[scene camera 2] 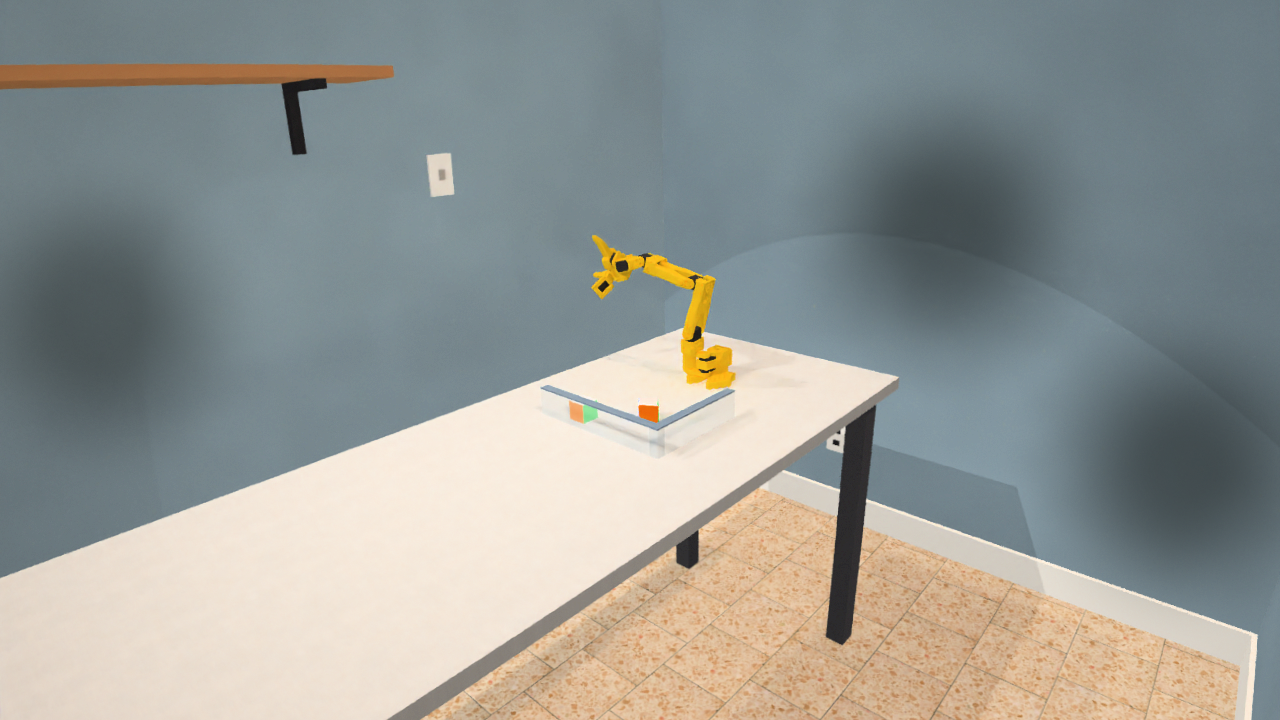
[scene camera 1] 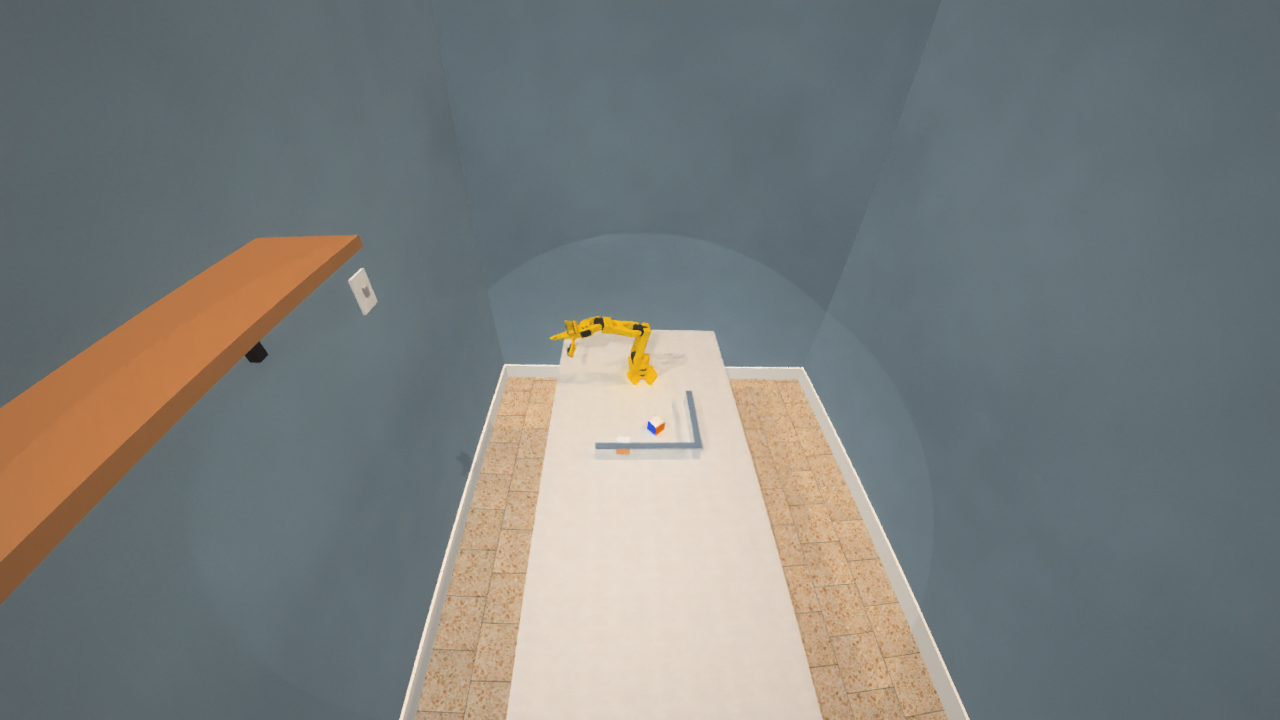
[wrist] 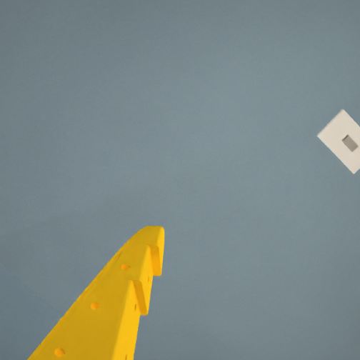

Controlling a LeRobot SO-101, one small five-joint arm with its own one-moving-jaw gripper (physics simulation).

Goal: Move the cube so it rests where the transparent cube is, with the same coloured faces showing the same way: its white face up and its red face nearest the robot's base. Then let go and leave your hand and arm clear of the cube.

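Places are measured from the arm's base along level axes (x left, y back, z up), in metres.
Pixels of known places: hand, its tool point: (scene camera 2: 594, 274) (scene camera 1: 551, 338); arm's base, origin of its link: (scene camera 2: 704, 383) (scene camera 1: 642, 380).
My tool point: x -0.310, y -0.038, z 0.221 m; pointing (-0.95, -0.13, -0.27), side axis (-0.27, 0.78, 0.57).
Ahead of a thing's pixels: the offset from my tool point to its top centre. "*": to the spot under its first point. Level surfaces: height alone.
The solid cube {dx +0.344, dy -0.194, dz -0.181 m} (scene camera 1: 656, 426) (scene camera 2: 648, 412) stands on the table inside the corner of a low barrier, white face up. It is turned at an angle in scene camera 1, with a blue face and an orange-red face toward that camera. The paler transparent cube {* dx +0.234, dy -0.314, dz -0.178 m} (scene camera 1: 622, 451) (scene camera 2: 582, 411) stands by the barrier's long wall, partly seen through it, with a pale top, an orange face away from the base and a green side. My gripper (scene camera 1: 561, 346) (scene camera 2: 594, 262) is wide open, raised high and well away from both cubes. The wrist view shows one notched jaw (wrist: 115, 305) against the wall.
The L-shaped barrier {dx +0.313, dy -0.195, dz -0.161 m} (scene camera 1: 648, 445) (scene camera 2: 697, 408) has see-through walls with blue-grey top edges. The robot base (scene camera 1: 640, 371) (scene camera 2: 708, 365) stands on the white table {dz -0.221 m} (scene camera 1: 653, 573) (scene camera 2: 340, 537) behind the cubes. A brown shelf (scene camera 1: 179, 358) (scene camera 2: 196, 76) and a switch plate (scene camera 1: 362, 291) (scene camera 2: 440, 174) (wrist: 340, 135) are on the wall.
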